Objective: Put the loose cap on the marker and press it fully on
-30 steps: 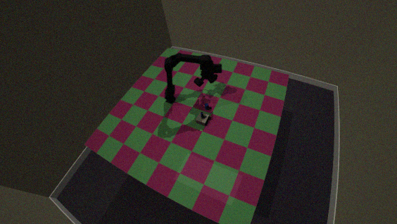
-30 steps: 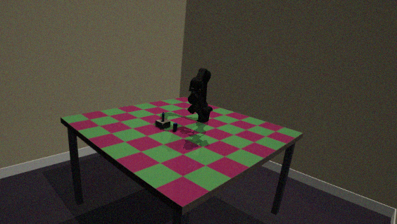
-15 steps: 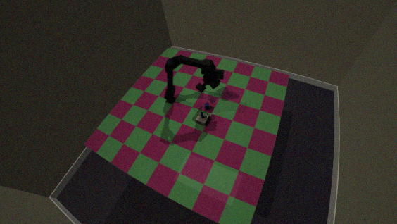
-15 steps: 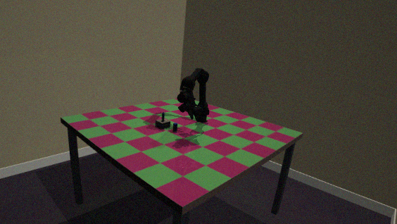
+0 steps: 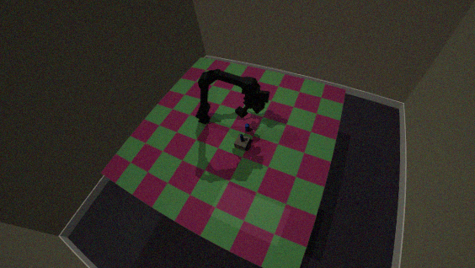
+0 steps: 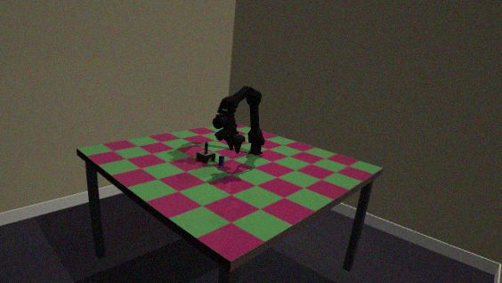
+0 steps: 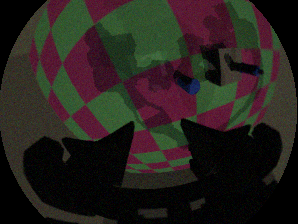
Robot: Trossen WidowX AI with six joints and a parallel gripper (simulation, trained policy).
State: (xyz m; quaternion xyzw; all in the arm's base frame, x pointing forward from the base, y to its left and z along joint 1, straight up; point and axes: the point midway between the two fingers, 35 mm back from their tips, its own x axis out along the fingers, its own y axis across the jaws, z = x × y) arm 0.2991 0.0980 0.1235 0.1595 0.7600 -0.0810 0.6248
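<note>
The blue cap lies 2 cm ahead of my gripper tip, 7 cm to the right of it and 6 cm below it. Also, from my gripper tip: tan holder block 3 cm ahead, 18 cm to the right, 7 cm below.
</note>
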